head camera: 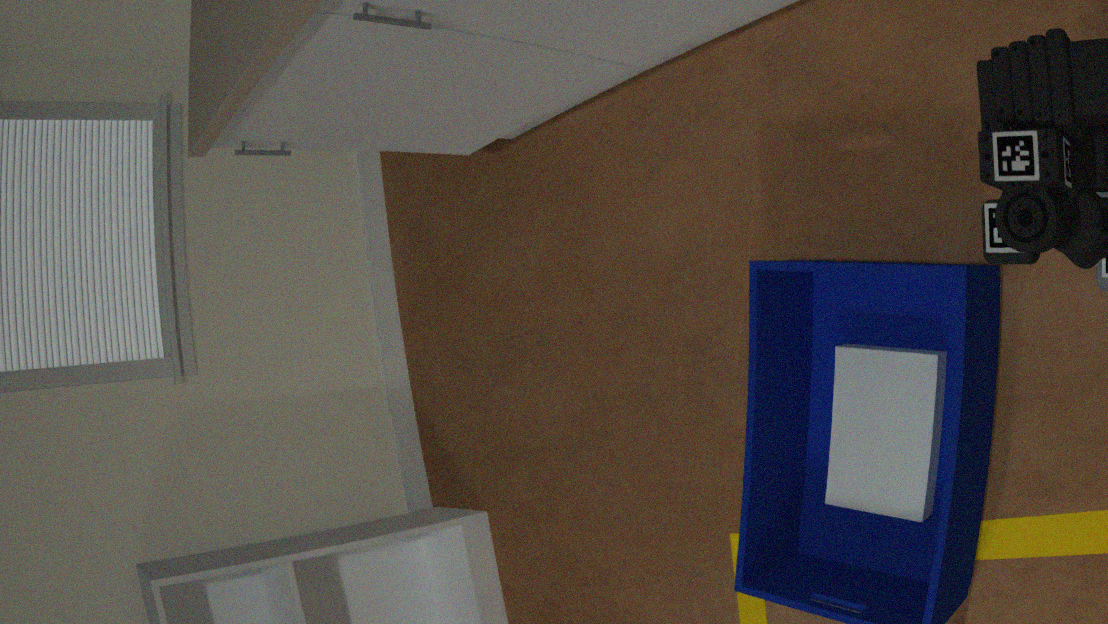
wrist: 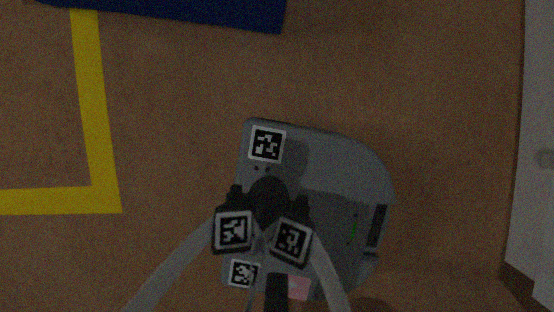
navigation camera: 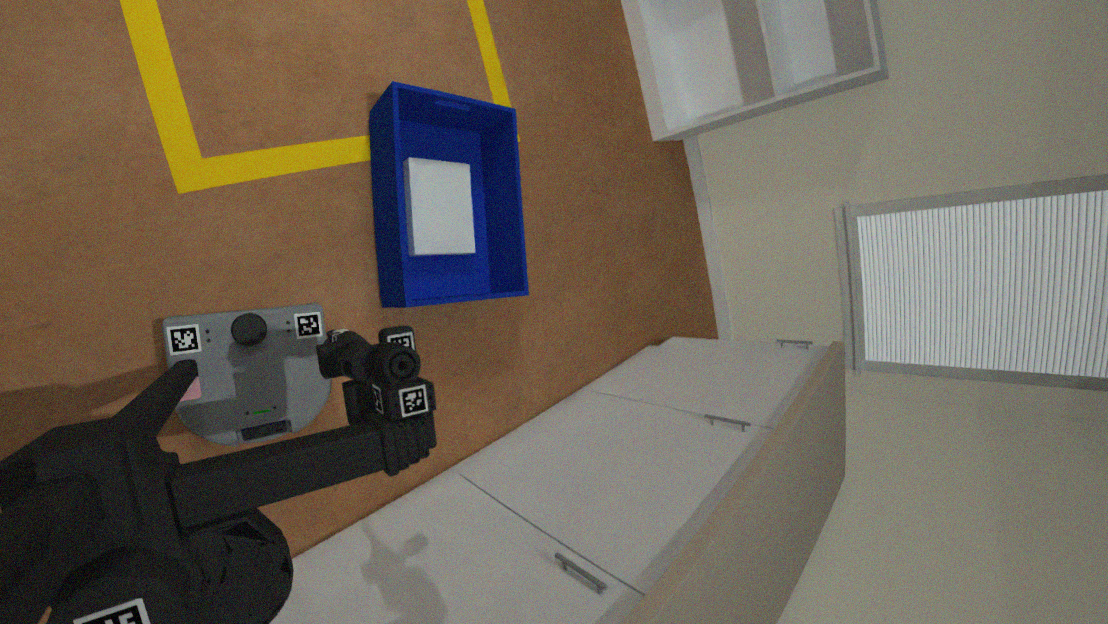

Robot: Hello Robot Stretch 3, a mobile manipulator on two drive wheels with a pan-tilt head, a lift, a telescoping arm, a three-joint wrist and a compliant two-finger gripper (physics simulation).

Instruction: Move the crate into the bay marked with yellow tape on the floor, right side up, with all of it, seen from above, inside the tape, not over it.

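Pixels of known places: gripper, fingertip midpoint: (wrist: 268,196); robot's base, link origin: (navigation camera: 249,328).
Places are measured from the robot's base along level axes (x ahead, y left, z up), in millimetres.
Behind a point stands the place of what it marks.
The blue crate (head camera: 978,379) @[x 195, y -363, z 127 mm] (navigation camera: 386,217) @[x 270, y -362, z 120 mm] (wrist: 210,12) @[x 158, y -363, z 86 mm] stands upright, open top up, with a white box (head camera: 885,434) @[x 317, y -551, z 72 mm] (navigation camera: 439,207) @[x 315, y -549, z 72 mm] inside. It lies across one corner of the yellow tape (head camera: 1042,536) @[x 479, y -239, z 1 mm] (navigation camera: 279,158) @[x 453, y -107, z 1 mm] (wrist: 95,110) @[x 444, y -120, z 1 mm]: one end is over the bay side, while the larger part is outside, toward the cabinets. Its side covers part of the tape. My gripper (wrist: 268,196) @[x -22, y -133, z 462 mm] (navigation camera: 333,354) @[x -22, y -133, z 462 mm] is shut and empty, its fingertips together above my base in the wrist view. It is apart from the crate, beyond its cabinet-side end. The head view does not show the fingertips clearly.
My grey base (navigation camera: 248,387) @[x -128, y 19, z 159 mm] (wrist: 345,165) @[x -147, y -119, z 160 mm] stands outside the tape, beside the crate's cabinet-side end. White cabinets (head camera: 434,85) @[x -330, y -1287, z 496 mm] (navigation camera: 566,457) @[x -454, y -719, z 399 mm] run along one side. An open white shelf unit (head camera: 476,558) @[x 908, y -1794, z 69 mm] (navigation camera: 647,77) @[x 1091, y -1754, z 52 mm] stands against the wall (head camera: 271,310) @[x 164, y -2317, z 468 mm] (navigation camera: 767,271) @[x 35, y -2347, z 370 mm].
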